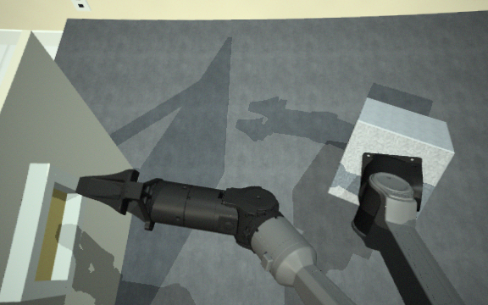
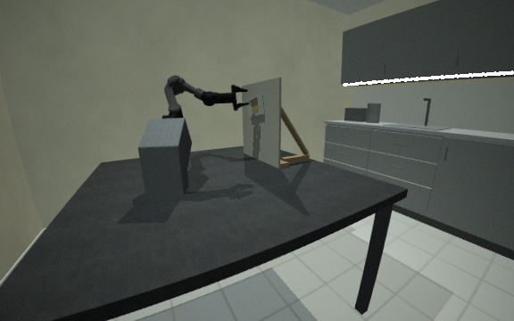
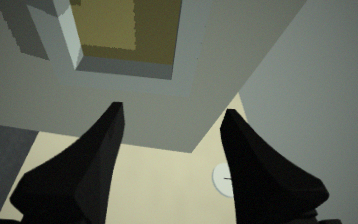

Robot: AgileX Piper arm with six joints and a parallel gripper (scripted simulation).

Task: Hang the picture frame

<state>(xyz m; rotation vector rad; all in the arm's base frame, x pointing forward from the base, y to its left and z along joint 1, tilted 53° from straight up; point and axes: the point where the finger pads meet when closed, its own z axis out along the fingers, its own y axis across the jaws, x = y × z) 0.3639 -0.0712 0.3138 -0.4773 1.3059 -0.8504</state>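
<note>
My gripper is now 70 mm short of the picture frame, 60 mm to the right of it and 50 mm above it. Round my hand: grey wall panel 90 mm ahead, 60 mm to the left, 150 mm below.
</note>
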